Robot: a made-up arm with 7 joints.
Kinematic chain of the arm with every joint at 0, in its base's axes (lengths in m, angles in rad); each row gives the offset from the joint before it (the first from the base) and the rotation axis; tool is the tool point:
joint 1: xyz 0 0 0.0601 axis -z
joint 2: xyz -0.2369 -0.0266 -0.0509 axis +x
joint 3: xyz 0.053 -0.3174 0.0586 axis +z
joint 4: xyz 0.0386 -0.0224 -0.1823 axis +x
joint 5: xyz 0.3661 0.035 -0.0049 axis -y
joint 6: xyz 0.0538 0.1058 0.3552 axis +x
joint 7: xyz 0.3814 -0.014 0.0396 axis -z
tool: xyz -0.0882 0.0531 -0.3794
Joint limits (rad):
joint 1: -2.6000..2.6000
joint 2: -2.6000..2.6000
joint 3: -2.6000..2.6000
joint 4: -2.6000..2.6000
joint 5: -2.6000..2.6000
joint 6: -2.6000..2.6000
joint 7: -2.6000..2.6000
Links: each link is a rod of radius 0.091 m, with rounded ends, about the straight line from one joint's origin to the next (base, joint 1, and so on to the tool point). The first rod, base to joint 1, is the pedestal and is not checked.
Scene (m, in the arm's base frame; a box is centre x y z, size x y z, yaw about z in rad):
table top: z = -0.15
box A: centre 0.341 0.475 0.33 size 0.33 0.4 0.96 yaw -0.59
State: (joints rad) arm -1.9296 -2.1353 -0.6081 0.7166 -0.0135 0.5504 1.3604
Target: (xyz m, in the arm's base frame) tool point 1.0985 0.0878 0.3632
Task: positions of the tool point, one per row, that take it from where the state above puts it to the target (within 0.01 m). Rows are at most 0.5 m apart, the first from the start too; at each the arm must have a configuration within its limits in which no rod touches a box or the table.
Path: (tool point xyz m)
1: -0.5000 0.4925 0.7501
2: -0.1448 0.5203 0.9950
3: 0.3410 0.4750 1.0917
4: 0.6871 0.4425 0.8954
5: 0.9502 0.2987 0.6435
6: 1.0985 0.0878 0.3632

